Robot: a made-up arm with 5 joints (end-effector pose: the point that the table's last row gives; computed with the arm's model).
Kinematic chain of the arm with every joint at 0, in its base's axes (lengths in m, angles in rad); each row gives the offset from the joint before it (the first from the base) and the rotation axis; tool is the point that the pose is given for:
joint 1: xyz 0 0 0.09 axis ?
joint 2: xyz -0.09 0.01 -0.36 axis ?
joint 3: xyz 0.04 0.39 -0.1 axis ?
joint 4: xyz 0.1 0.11 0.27 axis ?
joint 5: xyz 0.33 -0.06 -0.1 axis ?
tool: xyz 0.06 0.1 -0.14
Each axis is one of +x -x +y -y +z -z.
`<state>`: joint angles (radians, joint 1 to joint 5).
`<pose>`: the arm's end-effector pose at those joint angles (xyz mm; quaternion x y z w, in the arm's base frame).
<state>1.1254 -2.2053 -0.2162 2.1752 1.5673</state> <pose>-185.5 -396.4 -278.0 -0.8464 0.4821 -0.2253 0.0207</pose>
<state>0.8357 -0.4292 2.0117 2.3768 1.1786</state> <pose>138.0 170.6 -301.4 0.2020 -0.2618 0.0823 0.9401</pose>
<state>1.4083 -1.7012 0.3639 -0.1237 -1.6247</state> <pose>-137.4 258.4 -414.7 0.6489 0.7424 -0.0795 0.1464</pose>
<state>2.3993 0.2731 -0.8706 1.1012 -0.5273</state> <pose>-121.4 -347.2 390.8 0.5560 0.6205 0.5503 0.0542</pose>
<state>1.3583 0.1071 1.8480 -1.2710 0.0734</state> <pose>-578.1 -272.2 -403.4 0.0361 0.6557 0.7530 0.0411</pose>
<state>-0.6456 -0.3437 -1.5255 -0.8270 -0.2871</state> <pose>365.5 218.8 -114.9 0.2226 0.0081 -0.3734 0.9005</pose>
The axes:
joint 1: -x
joint 2: +y
joint 3: +z
joint 4: -z
joint 5: +x

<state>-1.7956 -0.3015 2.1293 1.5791 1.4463</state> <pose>35.3 0.1 816.6 -0.9523 0.1890 -0.2394 0.0070</pose>
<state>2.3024 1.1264 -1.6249 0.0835 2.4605</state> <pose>146.2 -161.7 349.8 -0.3575 -0.6935 0.2205 0.5854</pose>
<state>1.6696 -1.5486 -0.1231 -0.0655 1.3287</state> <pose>-211.3 133.1 -500.2 -0.1014 -0.0706 0.6957 0.7077</pose>
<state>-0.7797 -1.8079 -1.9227 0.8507 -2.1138</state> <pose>-65.6 738.3 -167.6 0.5369 0.5856 -0.2180 0.5669</pose>
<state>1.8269 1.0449 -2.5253 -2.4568 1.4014</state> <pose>245.0 -708.4 -55.7 -0.1996 -0.0513 -0.4970 0.8430</pose>
